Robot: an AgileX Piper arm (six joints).
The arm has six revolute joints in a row. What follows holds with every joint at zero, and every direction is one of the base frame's.
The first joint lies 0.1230 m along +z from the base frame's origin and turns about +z.
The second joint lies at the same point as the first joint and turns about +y.
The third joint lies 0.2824 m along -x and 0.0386 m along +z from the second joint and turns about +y.
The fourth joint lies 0.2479 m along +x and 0.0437 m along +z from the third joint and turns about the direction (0.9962, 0, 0.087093).
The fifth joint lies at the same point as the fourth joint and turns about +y.
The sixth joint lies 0.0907 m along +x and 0.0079 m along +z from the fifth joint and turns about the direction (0.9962, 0, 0.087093).
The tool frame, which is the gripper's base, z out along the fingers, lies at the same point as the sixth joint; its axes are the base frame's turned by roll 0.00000, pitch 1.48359 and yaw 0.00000 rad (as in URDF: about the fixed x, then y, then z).
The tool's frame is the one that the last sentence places.
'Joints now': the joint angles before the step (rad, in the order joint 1, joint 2, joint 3, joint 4, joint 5, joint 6). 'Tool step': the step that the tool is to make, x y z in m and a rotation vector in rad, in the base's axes. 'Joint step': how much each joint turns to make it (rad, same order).
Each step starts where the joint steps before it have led.
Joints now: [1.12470, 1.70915, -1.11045, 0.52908, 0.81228, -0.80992]
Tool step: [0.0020, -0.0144, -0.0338, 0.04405, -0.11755, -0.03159]
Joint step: [-0.00017, -0.00518, 0.16136, 0.02149, -0.25009, -0.09852]
